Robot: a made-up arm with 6 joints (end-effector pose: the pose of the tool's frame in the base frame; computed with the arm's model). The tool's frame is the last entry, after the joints. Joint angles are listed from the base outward.
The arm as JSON. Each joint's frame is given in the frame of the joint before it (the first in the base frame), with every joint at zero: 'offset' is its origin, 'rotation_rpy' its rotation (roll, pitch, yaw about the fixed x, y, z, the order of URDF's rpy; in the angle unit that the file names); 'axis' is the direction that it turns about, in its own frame. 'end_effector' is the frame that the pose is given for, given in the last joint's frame.
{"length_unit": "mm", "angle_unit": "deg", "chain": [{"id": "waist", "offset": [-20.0, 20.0, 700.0], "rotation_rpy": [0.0, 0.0, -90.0], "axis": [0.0, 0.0, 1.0]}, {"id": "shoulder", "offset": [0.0, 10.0, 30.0], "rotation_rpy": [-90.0, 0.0, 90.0], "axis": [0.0, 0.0, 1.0]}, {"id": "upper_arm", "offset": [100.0, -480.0, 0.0], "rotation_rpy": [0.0, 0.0, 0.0], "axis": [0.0, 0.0, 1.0]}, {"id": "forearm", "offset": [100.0, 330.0, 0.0], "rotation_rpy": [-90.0, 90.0, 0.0], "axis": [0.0, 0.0, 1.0]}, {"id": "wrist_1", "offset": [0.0, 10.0, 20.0], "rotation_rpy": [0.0, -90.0, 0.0], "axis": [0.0, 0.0, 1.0]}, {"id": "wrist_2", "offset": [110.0, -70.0, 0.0], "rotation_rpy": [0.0, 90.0, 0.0], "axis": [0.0, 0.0, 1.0]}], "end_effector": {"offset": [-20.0, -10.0, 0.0], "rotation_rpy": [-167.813, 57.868, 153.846]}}
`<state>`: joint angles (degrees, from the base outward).
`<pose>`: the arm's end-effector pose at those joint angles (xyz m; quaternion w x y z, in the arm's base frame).
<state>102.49 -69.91 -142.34 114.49 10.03 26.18</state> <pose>0.1951 -0.6842 1.3421 0.5361 -0.6135 0.3010 0.4956</pose>
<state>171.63 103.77 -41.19 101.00 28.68 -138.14</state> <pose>-0.1013 0.0109 0.2172 0.4701 -0.2490 -0.8274 -0.1798</pose>
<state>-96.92 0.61 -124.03 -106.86 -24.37 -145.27</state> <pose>0.0090 -0.4124 1.5178 0.2186 -0.6209 -0.7344 0.1656</pose>
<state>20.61 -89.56 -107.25 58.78 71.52 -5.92</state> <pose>-0.6782 -0.1340 1.2522 0.5273 0.1497 0.5045 -0.6671</pose>
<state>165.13 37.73 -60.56 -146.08 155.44 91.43</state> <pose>-0.6761 0.2645 0.8690 0.3632 0.4889 0.6523 -0.4512</pose>
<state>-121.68 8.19 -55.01 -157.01 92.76 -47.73</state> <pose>-0.3997 -0.4673 1.0621 0.1887 0.8919 0.4019 -0.0860</pose>
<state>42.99 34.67 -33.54 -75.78 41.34 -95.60</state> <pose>0.3286 0.2870 0.6013 0.7094 -0.2706 -0.6507 -0.0086</pose>
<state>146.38 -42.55 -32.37 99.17 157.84 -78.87</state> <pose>-0.1162 -0.0319 1.2065 0.4728 -0.5279 -0.2882 0.6439</pose>
